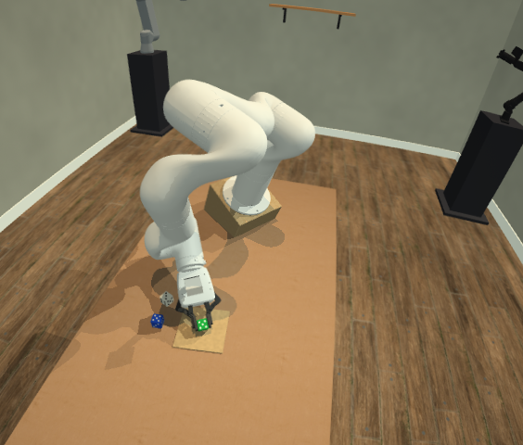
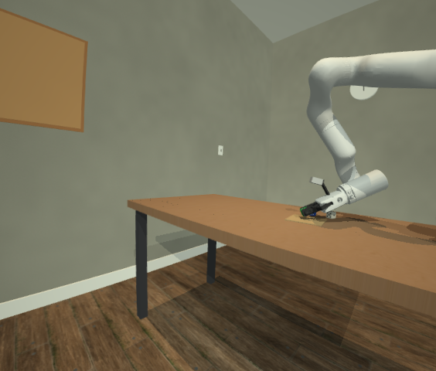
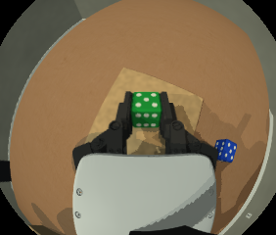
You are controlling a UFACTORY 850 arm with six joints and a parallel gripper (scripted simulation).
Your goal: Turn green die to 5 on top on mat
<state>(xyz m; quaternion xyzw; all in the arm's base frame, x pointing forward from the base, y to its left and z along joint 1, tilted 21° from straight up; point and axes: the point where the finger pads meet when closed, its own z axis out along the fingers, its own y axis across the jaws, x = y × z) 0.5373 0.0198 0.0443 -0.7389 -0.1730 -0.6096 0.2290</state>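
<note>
Right now the tan mat is 4 cm below my hand. Also, from my hand: blue die (2 cm ahead, 13 cm to the right, 2 cm below); green die (1 cm below); white die (6 cm behind, 14 cm to the right, 2 cm below).
</note>
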